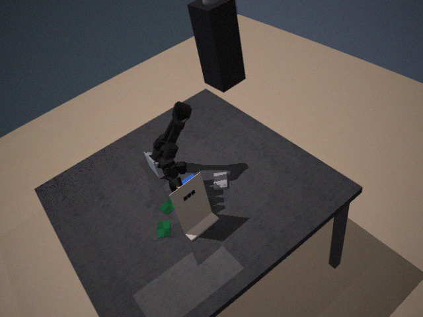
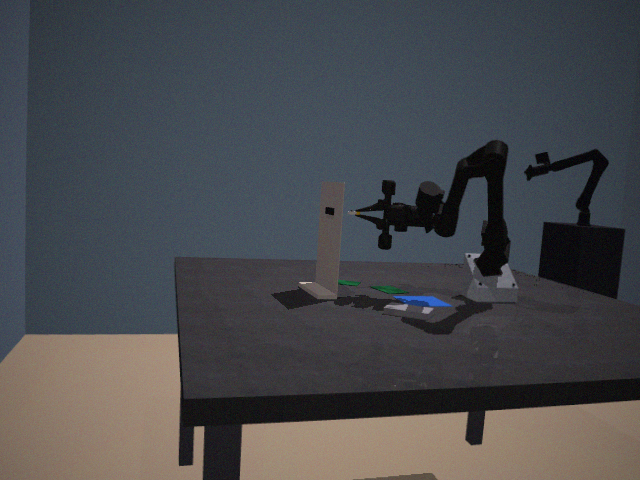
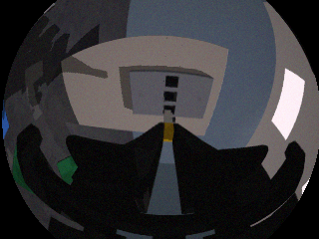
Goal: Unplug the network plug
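My gripper tip is now 160 mm past the blue marked square, 120 mm to the right of it and 220 mm above it. Round my gripper tip: network plug 10 mm ahead; grey panel 80 mm ahead, 80 mm below; pale grey flat block 50 mm behind, 250 mm to the left, 210 mm below.
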